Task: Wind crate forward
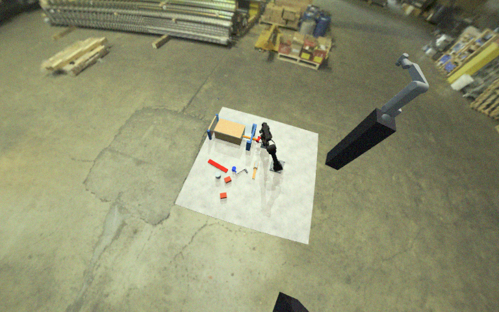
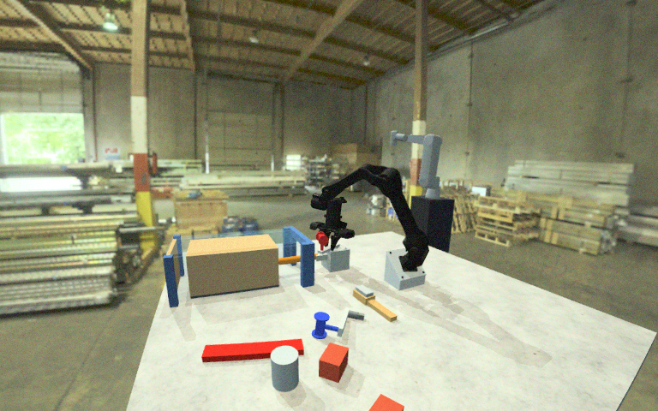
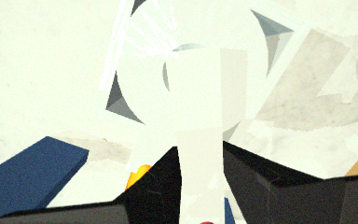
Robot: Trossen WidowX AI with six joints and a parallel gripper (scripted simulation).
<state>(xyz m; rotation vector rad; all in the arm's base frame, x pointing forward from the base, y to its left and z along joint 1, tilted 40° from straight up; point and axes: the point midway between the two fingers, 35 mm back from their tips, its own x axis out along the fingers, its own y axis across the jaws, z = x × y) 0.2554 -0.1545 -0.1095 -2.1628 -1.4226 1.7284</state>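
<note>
Right now my gripper tip is 10 mm short of the red-knobbed winch handle, 10 mm to the right of it and 20 mm below it. From my gripper tip the other things lie so: blue frame 120 mm ahead, 20 mm above; red knob 40 mm ahead, 30 mm to the left, 50 mm above; grey winch 50 mm behind, 40 mm to the right, 60 mm below.
</note>
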